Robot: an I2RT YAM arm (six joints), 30 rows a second.
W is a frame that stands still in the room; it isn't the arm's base.
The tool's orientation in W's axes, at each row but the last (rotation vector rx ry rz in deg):
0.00, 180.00, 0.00
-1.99, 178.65, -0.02
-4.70, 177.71, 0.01
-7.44, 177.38, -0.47
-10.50, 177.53, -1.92
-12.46, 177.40, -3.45
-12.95, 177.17, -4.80
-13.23, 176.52, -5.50
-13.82, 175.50, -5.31
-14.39, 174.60, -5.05
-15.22, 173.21, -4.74
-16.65, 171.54, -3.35
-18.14, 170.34, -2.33
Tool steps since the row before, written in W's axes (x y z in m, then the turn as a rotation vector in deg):
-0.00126, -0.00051, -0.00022, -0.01, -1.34, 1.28
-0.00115, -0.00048, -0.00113, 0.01, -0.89, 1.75
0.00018, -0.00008, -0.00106, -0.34, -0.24, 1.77
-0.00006, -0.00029, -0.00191, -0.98, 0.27, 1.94
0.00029, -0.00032, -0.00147, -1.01, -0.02, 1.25
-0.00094, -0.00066, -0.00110, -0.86, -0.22, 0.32
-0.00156, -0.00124, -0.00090, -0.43, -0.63, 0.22
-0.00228, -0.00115, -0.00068, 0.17, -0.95, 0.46
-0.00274, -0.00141, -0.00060, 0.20, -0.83, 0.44
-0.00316, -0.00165, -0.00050, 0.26, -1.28, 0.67
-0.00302, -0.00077, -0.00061, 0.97, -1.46, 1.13
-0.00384, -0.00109, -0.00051, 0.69, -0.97, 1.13
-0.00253, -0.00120, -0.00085, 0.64, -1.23, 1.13
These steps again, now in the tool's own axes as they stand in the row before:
0.00126, -0.00051, 0.00022, 0.01, -1.34, -1.28
0.00119, -0.00045, 0.00110, -0.03, -0.89, -1.75
-0.00013, -0.00009, 0.00107, 0.28, -0.22, -1.78
0.00017, -0.00027, 0.00191, 0.87, 0.34, -1.98
-0.00020, -0.00032, 0.00149, 0.96, 0.07, -1.29
0.00106, -0.00048, 0.00108, 0.87, -0.11, -0.35
0.00176, -0.00095, 0.00089, 0.51, -0.57, -0.21
0.00246, -0.00075, 0.00062, -0.05, -0.99, -0.39
0.00296, -0.00093, 0.00048, -0.09, -0.88, -0.38
0.00342, -0.00108, 0.00031, -0.10, -1.35, -0.58
0.00315, -0.00020, 0.00031, -0.81, -1.67, -0.95
0.00401, -0.00032, 0.00001, -0.63, -1.14, -1.00
0.00282, -0.00061, 0.00047, -0.52, -1.38, -1.01

